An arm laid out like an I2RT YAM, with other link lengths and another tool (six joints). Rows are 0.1 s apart.
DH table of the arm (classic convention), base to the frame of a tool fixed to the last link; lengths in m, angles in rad. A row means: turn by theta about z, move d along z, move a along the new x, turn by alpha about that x. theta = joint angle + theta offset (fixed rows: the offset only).
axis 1: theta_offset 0  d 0.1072  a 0.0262  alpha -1.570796
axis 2: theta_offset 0  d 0  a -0.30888  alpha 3.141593
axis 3: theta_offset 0.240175  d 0  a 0.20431  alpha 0
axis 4: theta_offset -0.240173  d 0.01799  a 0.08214  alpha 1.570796
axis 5: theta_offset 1.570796  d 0.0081  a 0  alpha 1.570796
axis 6: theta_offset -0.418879  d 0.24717  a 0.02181  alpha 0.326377
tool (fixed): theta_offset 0  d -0.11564  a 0  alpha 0
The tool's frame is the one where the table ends.
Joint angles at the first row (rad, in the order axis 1, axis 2, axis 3, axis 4, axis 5, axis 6):
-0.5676, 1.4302, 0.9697, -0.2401, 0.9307, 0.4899
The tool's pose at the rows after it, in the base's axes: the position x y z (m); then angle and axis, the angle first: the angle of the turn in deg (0 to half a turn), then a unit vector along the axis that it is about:
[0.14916, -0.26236, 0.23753, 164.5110, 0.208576, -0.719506, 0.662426]
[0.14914, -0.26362, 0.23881, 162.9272, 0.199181, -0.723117, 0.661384]
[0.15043, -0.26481, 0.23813, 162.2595, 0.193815, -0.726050, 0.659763]
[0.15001, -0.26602, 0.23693, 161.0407, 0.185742, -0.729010, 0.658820]
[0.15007, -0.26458, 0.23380, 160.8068, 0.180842, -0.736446, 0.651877]
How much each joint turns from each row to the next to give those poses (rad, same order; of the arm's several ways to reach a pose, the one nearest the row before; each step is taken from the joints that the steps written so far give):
0.0000, 0.0180, 0.0201, -0.0219, 0.0284, 0.0276
0.0000, 0.0218, 0.0303, -0.0402, 0.0285, 0.0324
-0.0004, 0.0172, 0.0179, -0.0217, 0.0111, 0.0224
-0.0023, 0.0186, 0.0153, -0.0232, 0.0199, 0.0277
0.0009, 0.0135, 0.0177, -0.0469, -0.0012, 0.0425

